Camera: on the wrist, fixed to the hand. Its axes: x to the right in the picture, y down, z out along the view.
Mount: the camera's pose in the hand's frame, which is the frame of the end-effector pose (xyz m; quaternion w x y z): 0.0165 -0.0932 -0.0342 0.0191 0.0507 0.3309 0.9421
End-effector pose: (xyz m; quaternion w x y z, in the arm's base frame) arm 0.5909 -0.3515 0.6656 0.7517 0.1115 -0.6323 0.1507
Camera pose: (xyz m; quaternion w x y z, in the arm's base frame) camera 0.6591 -0.4245 0.6780 0.0760 -0.6053 0.1393 0.7800
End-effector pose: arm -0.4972 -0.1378 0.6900 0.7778 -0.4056 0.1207 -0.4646
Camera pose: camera -0.5659 -0.1914 0.7404 0.4332 0.2992 0.6183 0.5836
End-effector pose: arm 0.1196 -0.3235 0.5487 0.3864 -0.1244 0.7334 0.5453
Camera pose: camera 0.1501 -0.3851 0.4752 0.7427 -0.5277 -0.2867 -0.2961
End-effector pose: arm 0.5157 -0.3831 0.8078 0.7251 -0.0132 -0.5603 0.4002
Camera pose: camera 0.5974 -0.4219 0.8519 0.1771 0.6238 -0.2620 -0.7148
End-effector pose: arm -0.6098 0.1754 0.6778 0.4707 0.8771 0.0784 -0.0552
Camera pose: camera -0.6105 0.2561 0.6177 0.0094 -0.1327 0.6718 -0.7286
